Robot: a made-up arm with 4 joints.
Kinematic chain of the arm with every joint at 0, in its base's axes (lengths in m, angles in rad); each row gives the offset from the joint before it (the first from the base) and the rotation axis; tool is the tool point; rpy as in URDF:
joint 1: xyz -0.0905 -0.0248 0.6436 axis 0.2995 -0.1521 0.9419
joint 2: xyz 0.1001 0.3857 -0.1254 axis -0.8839 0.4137 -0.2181
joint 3: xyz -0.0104 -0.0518 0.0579 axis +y
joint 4: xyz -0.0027 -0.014 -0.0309 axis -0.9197 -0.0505 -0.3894
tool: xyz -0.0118 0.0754 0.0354 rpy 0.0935 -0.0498 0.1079
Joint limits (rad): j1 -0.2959..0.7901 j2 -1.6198..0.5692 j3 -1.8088..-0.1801 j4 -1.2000..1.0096
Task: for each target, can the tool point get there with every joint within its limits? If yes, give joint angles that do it. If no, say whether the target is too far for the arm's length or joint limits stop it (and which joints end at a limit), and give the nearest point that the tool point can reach.
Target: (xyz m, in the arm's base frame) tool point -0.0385 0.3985 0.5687
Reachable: yes | joints 0.1340 0.2133 -0.5391 0.3736
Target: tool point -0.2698 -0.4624 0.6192
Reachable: no: joint limits stop it (at a limit: joint 1, joint 4) | nearest point -0.2430 0.2202 0.6204 | short by 0.683 m
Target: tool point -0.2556 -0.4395 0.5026
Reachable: no: joint limits stop it (at a limit: joint 1, joint 4) | nearest point -0.2385 0.2215 0.6013 | short by 0.668 m
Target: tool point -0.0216 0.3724 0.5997
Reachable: yes | joints 0.1527 -0.4753 -1.3249 0.6685
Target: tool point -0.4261 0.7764 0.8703
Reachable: no: too far | nearest point -0.2501 0.4068 0.6903 | short by 0.447 m
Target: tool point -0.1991 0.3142 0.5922
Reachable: yes | joints 0.5221 -1.0744 -0.3796 -0.0682
